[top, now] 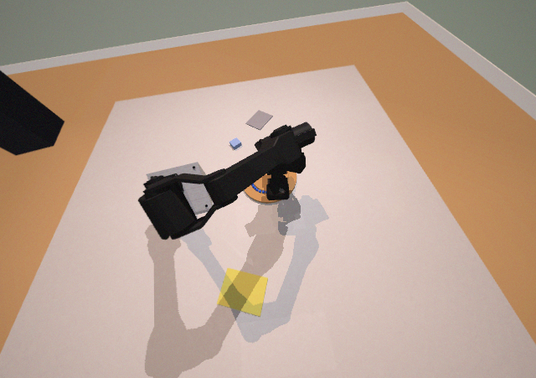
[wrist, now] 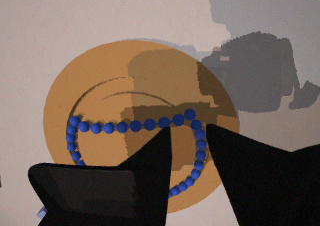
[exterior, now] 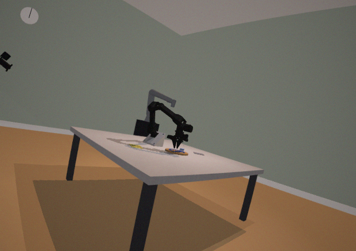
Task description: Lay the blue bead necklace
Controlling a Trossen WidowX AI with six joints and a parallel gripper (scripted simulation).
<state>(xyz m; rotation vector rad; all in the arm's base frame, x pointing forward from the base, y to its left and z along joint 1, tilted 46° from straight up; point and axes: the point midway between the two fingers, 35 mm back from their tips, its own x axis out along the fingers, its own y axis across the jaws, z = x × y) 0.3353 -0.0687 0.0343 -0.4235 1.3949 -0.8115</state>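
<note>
The round bead board lies 5 cm to the left of my gripper tip, 3 cm below it and 2 cm behind it. From my gripper tip the other things lie so: yellow square patch 27 cm to the right, 18 cm behind, 4 cm below; flat grey tile 36 cm to the left, 4 cm below, 2 cm ahead; light blue cube 25 cm to the left, 11 cm behind, 3 cm below.
</note>
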